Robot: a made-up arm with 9 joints. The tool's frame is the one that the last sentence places.
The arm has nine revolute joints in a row. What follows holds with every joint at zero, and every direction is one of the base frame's. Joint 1 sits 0.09 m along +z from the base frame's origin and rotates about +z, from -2.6 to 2.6 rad. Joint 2 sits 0.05 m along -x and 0.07 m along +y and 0.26 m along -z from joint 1 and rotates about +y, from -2.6 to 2.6 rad. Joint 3 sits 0.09 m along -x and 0.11 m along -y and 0.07 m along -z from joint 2 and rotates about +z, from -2.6 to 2.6 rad. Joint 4 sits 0.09 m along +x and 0.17 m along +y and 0.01 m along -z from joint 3 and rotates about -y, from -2.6 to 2.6 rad. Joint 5 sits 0.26 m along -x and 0.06 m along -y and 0.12 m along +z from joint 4 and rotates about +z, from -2.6 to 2.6 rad. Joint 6 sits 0.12 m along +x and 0.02 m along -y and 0.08 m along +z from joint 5 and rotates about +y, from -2.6 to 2.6 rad. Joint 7 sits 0.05 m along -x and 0.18 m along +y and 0.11 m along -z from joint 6 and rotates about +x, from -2.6 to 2.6 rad. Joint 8 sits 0.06 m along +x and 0.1 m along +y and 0.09 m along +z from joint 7 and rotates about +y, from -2.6 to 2.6 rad. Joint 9 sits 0.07 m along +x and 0.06 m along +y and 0.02 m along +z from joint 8 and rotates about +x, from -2.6 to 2.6 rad. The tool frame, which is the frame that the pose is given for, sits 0.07 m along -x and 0.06 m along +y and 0.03 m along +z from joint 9; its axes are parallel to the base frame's.
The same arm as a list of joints. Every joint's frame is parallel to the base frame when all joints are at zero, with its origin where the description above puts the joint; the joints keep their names.
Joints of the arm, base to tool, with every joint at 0 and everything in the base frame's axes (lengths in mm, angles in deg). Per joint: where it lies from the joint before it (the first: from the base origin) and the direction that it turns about. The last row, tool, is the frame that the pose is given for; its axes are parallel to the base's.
joint 1: xyz 0 0 90 axis +z
joint 2: xyz -50 70 -260 axis +y
joint 3: xyz -90 -110 -70 axis +z
joint 4: xyz 90 170 -10 axis -y
joint 5: xyz -260 -60 120 axis +z
joint 6: xyz 120 -20 80 axis +y
joint 7: xyz -50 180 -110 axis +x
joint 8: xyz 60 100 90 axis +y
joint 9: xyz 70 60 20 axis +x
tool: xyz -70 60 30
Joint limits (deg, base to tool): -148.97..148.97 -148.97..148.97 -148.97..148.97 -148.97..148.97 -148.97..148.97 -148.97..148.97 -148.97..148.97 -148.97..148.97 -148.97..148.97

